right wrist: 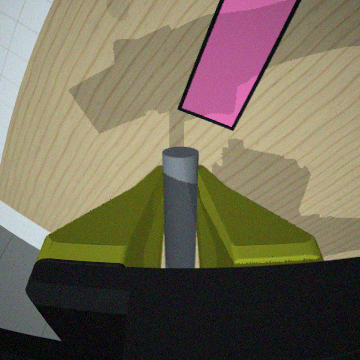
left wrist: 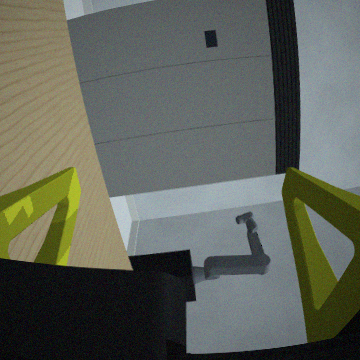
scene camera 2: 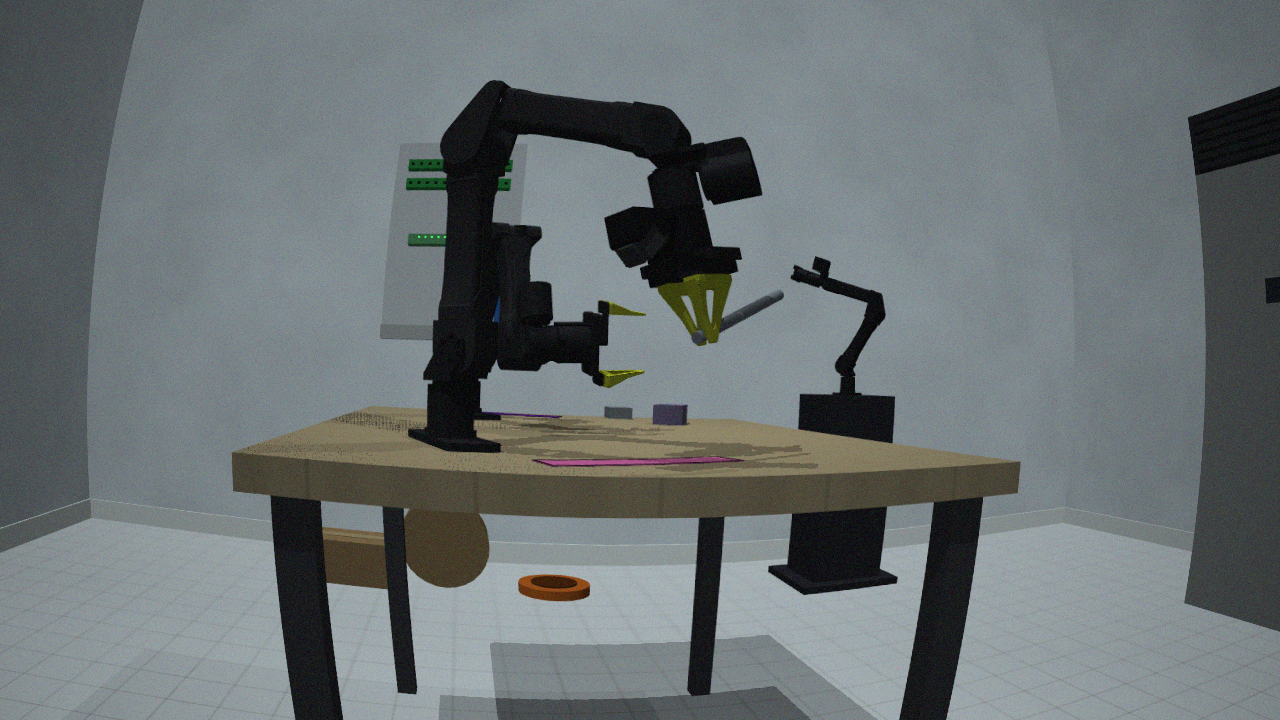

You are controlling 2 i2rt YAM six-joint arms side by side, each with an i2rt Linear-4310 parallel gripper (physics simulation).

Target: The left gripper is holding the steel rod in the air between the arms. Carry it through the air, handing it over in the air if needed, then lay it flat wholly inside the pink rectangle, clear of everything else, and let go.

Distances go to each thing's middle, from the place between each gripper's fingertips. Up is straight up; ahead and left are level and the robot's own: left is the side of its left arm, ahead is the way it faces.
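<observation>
For the grey steel rod (right wrist: 179,163), my right hand is 50 mm to the right of it, 60 mm short of it and 40 mm below it. Counted from my right hand, the pink rectangle (scene camera 2: 715,459) is 10 mm to the right, 70 mm behind and 130 mm below.
My left hand is 45 cm to the left of the grey steel rod, 3 cm short of it and 2 cm below it. From my left hand, the pink rectangle is 51 cm to the right, 9 cm behind and 15 cm below.
</observation>
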